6 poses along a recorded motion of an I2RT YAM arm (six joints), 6.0 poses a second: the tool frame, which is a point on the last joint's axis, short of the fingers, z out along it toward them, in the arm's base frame.
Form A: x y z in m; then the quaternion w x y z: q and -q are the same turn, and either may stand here.
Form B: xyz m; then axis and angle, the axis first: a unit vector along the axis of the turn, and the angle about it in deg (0 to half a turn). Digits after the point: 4 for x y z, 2 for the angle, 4 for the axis.
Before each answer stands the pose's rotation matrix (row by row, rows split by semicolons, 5 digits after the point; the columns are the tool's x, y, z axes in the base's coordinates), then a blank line. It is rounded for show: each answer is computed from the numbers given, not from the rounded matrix.
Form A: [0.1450 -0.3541 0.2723 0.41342 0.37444 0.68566 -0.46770]
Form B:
-0.37775 0.90020 0.21668; 0.12676 0.28210 -0.95097; -0.91719 -0.33177 -0.22068

[0.1450 -0.3541 0.2723 0.4112 0.7530 -0.5137 131.16]
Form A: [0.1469 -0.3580 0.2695 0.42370 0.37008 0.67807 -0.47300]
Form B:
-0.36703 0.90271 0.22450; 0.10106 0.27862 -0.95507; -0.92470 -0.32785 -0.19349

[0.1469 -0.3580 0.2695 0.4086 0.7486 -0.5222 129.86]
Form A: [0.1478 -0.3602 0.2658 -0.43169 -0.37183 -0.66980 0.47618]
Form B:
-0.35077 0.90923 0.22418; 0.08698 0.26999 -0.95893; -0.93241 -0.31686 -0.17379

[0.1478 -0.3602 0.2658 0.4122 0.7426 -0.5279 128.85]
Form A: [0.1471 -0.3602 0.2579 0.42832 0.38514 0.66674 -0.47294]
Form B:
-0.33642 0.91871 0.20686; 0.10844 0.25599 -0.96058; -0.93545 -0.30073 -0.18574

[0.1471 -0.3602 0.2579 0.4262 0.7378 -0.5234 129.28]
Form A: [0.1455 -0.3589 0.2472 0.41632 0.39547 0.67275 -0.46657]
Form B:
-0.34056 0.92059 0.19113; 0.14362 0.25183 -0.95706; -0.92919 -0.29849 -0.21798

[0.1455 -0.3589 0.2472 0.4350 0.7399 -0.5132 130.80]
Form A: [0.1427 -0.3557 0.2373 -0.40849 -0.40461 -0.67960 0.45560]
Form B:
-0.33885 0.92216 0.18654; 0.17773 0.25744 -0.94981; -0.92390 -0.28869 -0.25113

[0.1427 -0.3557 0.2373 0.4433 0.7446 -0.4991 131.78]
